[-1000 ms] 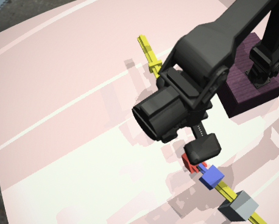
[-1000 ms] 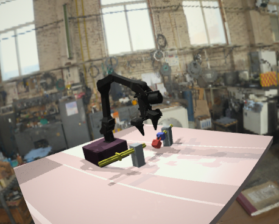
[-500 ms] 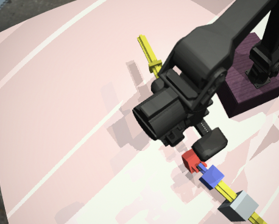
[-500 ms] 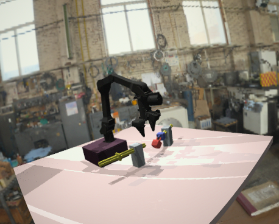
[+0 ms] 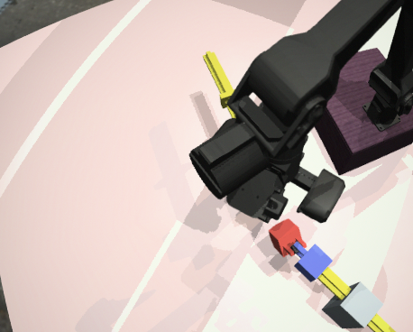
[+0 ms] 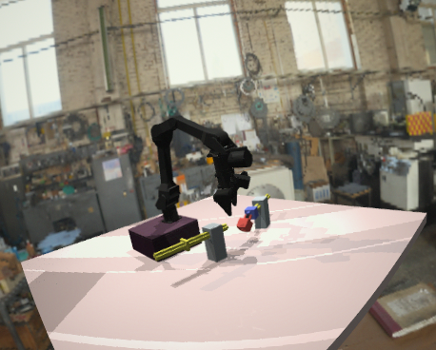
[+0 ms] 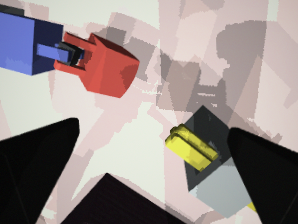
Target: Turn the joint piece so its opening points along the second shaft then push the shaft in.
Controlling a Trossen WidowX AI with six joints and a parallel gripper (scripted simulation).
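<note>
The red forked joint piece lies 60 mm to the left of my gripper tip and 70 mm below it.
</note>
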